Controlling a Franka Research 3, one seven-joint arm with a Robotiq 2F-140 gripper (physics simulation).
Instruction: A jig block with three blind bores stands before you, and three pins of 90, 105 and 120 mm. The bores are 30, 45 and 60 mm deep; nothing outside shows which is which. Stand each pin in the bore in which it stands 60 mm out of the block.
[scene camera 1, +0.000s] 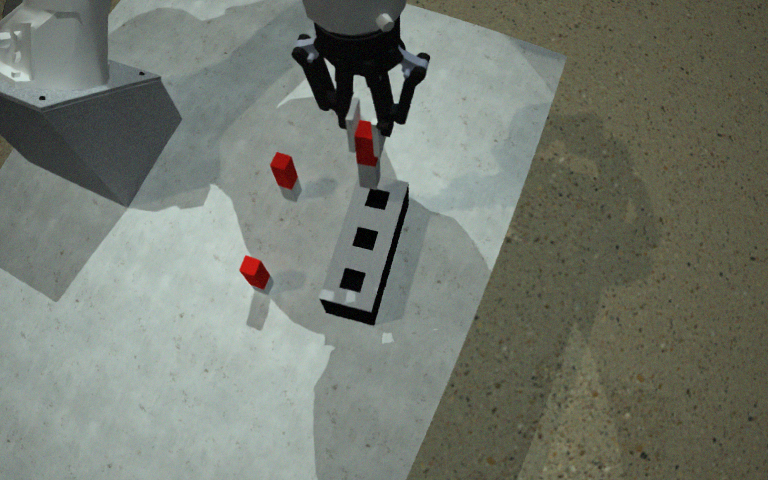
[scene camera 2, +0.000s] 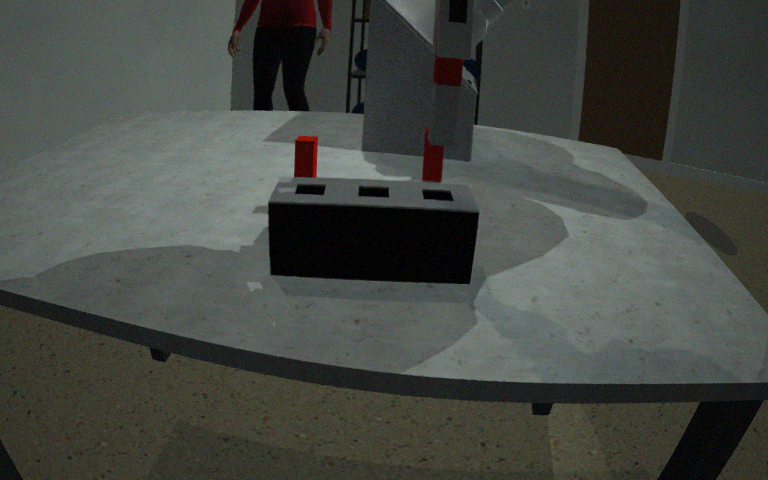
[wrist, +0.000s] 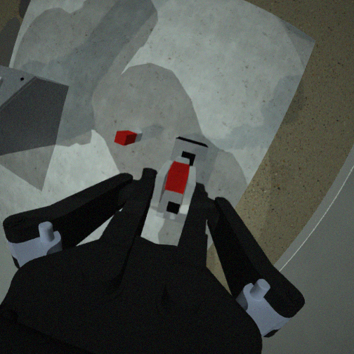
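Note:
My gripper (scene camera 1: 365, 137) (wrist: 178, 174) is shut on an upright pin with a red upper part and grey lower part. The held pin (scene camera 1: 367, 151) (scene camera 2: 447, 72) (wrist: 178, 176) hangs above the jig block (scene camera 1: 370, 219) (scene camera 2: 373, 243) (wrist: 199, 152), near its far-end bore (scene camera 1: 376, 199) (scene camera 2: 437, 195). Its lower end is clear of the block. The middle bore (scene camera 1: 365, 238) (scene camera 2: 373, 191) and near-end bore (scene camera 1: 352, 279) (scene camera 2: 310, 189) look dark. A taller red-topped pin (scene camera 1: 283, 170) (scene camera 2: 433, 165) (wrist: 125, 137) and a shorter one (scene camera 1: 254, 272) (scene camera 2: 305, 157) stand on the table. The bores' depths are hidden.
The robot's grey pedestal (scene camera 1: 113, 130) (scene camera 2: 402, 96) stands behind the two standing pins. The table's edge (scene camera 2: 339, 377) runs beyond the block, away from the pedestal. A person (scene camera 2: 286, 45) and a brown door (scene camera 2: 628, 73) are in the background.

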